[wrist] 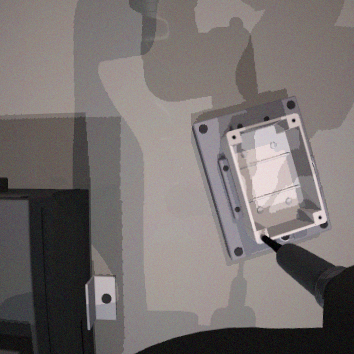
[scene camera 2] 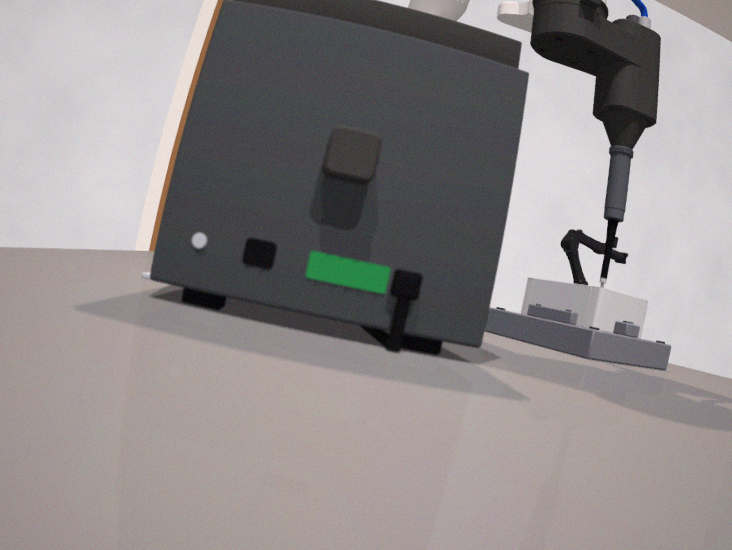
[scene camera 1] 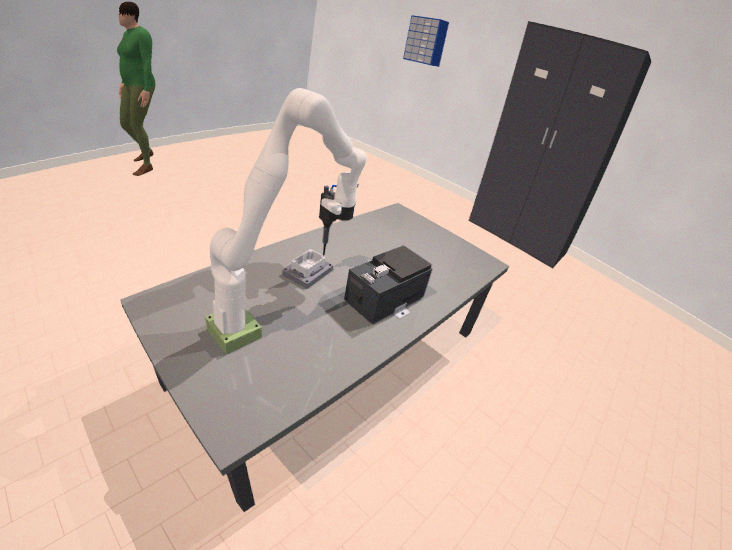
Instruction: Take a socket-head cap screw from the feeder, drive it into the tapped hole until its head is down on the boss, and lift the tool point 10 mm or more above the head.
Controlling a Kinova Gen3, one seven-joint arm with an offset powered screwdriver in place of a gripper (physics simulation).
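The feeder (scene camera 1: 387,295) (scene camera 2: 266,118) (wrist: 60,250) is a dark box on the table. The pale open-topped housing (scene camera 1: 300,270) (scene camera 2: 618,304) (wrist: 316,214) sits on a grey fixture plate (scene camera 2: 627,350) (wrist: 212,170), with holes in its corner bosses. My screwdriver (scene camera 1: 324,253) (scene camera 2: 603,278) (wrist: 264,236) points down at one corner boss. A tiny light screw (scene camera 2: 602,283) shows at the bit's tip, in line with the bit and right at the housing's top edge. How deep its shank is in the hole is hidden. In the wrist view the bit covers that hole.
A metal tab (scene camera 1: 402,313) (wrist: 106,298) juts from the feeder's side. A dark jointed shape (scene camera 2: 572,243) shows behind the housing. The arm's green base (scene camera 1: 239,337) stands on the table (scene camera 1: 284,378). A person in green (scene camera 1: 136,59) and a dark cabinet (scene camera 1: 556,141) are beyond it.
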